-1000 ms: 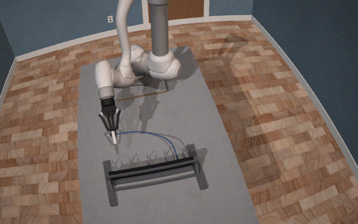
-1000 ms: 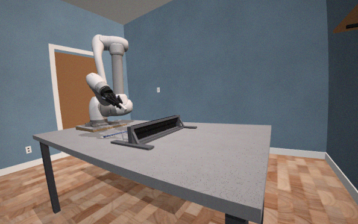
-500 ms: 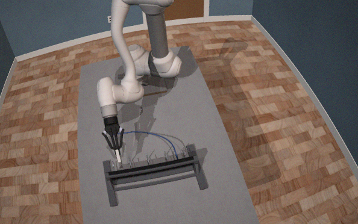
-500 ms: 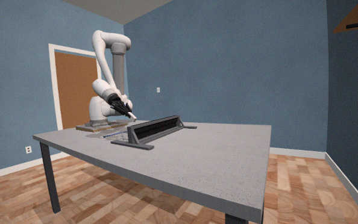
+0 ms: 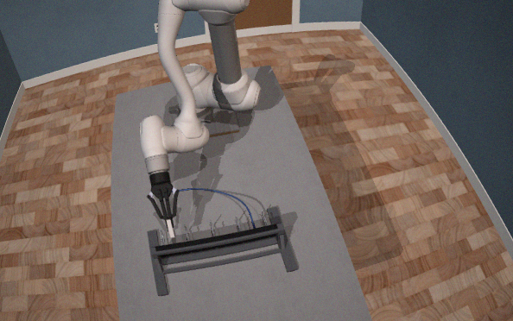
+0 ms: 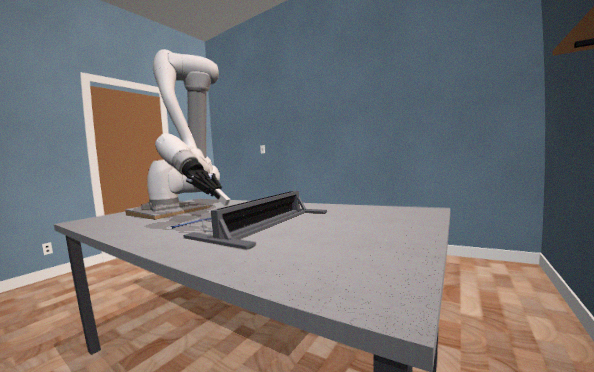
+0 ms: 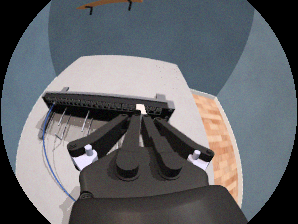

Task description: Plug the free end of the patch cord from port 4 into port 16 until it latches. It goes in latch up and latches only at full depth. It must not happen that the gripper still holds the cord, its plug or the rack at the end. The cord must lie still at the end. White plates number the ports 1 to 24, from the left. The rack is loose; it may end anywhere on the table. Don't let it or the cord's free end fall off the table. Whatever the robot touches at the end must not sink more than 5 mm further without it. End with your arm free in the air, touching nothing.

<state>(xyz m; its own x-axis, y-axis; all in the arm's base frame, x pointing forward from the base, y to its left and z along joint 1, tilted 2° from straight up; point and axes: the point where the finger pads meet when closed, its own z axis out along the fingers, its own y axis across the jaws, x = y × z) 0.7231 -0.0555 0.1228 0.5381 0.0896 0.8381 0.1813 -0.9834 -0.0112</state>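
Now: hand 25 cm past the plug, 11 cm to the left of it and 12 cm above it.
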